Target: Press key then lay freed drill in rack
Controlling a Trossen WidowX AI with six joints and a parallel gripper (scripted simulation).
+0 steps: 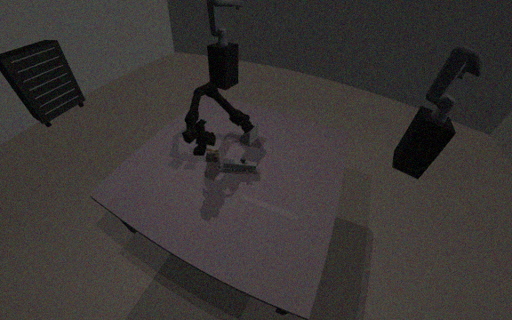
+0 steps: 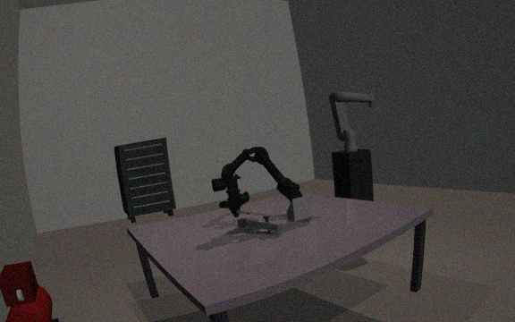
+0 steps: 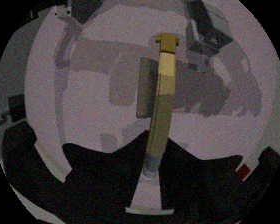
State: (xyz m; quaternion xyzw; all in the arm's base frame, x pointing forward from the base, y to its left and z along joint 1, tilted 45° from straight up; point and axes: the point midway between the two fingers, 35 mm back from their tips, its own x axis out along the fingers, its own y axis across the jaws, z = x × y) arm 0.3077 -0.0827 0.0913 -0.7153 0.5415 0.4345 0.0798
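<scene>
Now: the grey rack 4 cm to the left of my gripper tip, 3 cm below it and 3 cm behind it. Also, from my gripper tip: key: 24 cm to the left, 7 cm behind; grey block: 22 cm to the left, 5 cm behind, 2 cm below; yellow drill: 3 cm to the left, 3 cm above, 2 cm behind.
</scene>
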